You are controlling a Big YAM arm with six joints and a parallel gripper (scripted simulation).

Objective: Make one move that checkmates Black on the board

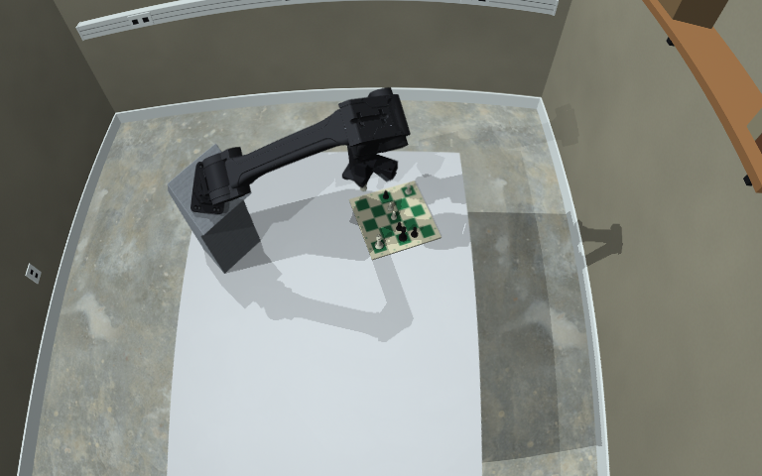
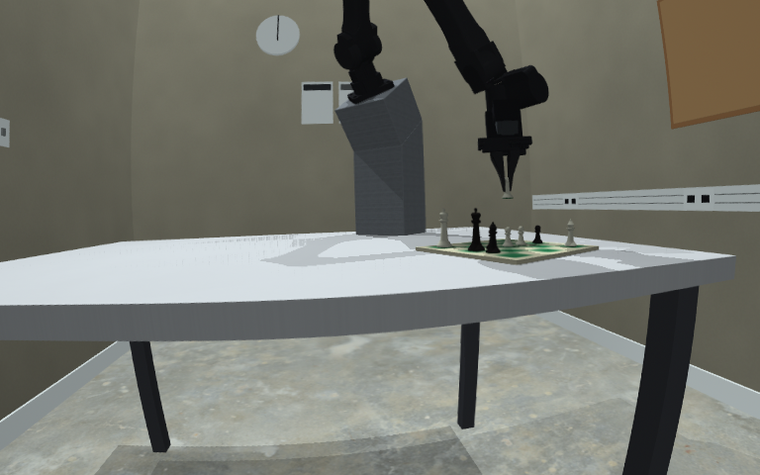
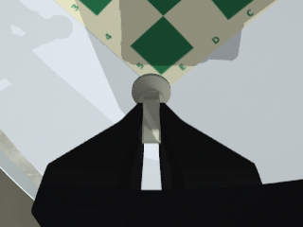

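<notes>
Right now my hand is 90 mm short of the green-and-cream chessboard, 70 mm to the left of it and 100 mm above it. Round my hand: black king (100 mm ahead, 140 mm to the right, 70 mm below); black bishop (140 mm ahead, 130 mm to the right, 80 mm below); white chess piece (10 mm ahead, 10 mm below).
</notes>
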